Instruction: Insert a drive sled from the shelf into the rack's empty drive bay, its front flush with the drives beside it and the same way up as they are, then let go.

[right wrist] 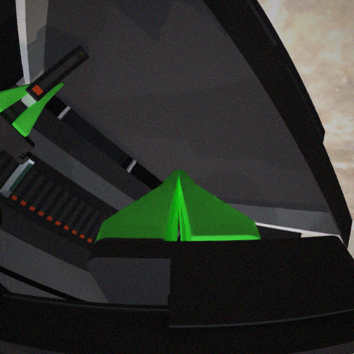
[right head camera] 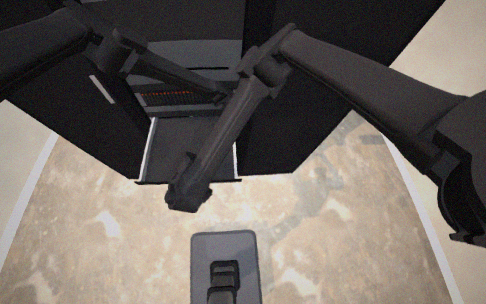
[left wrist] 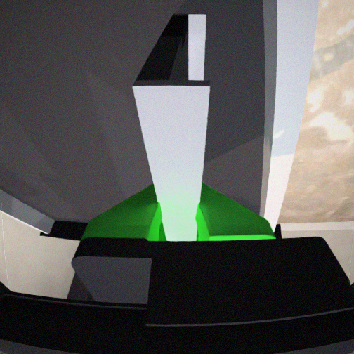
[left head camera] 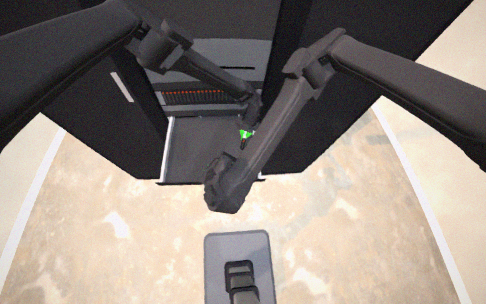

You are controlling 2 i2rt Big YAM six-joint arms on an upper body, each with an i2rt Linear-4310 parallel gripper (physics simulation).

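Places are measured from the left arm's base along level axes (x ahead, y left, z up), in millimetres.
Pixels of known places: left gripper, fingertip midpoint: [left head camera: 242, 139].
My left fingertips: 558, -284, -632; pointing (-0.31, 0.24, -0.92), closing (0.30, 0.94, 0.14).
Observation:
Behind a point stands the place of what it marks, as x, y, z.
My left gripper [left head camera: 245, 134] {558, -284, -632} is shut on a drive sled, a long pale grey bar that runs away from the fingers in the left wrist view [left wrist: 173, 140]. The sled's dark end with an orange mark shows just below the fingers [left head camera: 243, 144] {558, -284, -632}. It hangs over the grey shelf [left head camera: 200, 147] {546, -76, -672}, near its right side. In the right wrist view the left gripper [right wrist: 21, 105] holds the sled [right wrist: 57, 70] at the upper left. My right gripper [right wrist: 180, 172] [left head camera: 208, 166] {398, -158, -566} is shut and empty, low over the shelf's front. The row of drives with red lights [left head camera: 194, 95] {716, -65, -490} lies behind the shelf. I cannot pick out the empty bay.
Dark rack cabinet walls [left head camera: 105, 124] {698, 470, -642} [left head camera: 318, 131] {697, -808, -770} stand on both sides of the shelf. The arms cross in front of the rack opening. My own base [left head camera: 240, 268] {-98, -262, -1227} is at the bottom middle, over a mottled tan floor.

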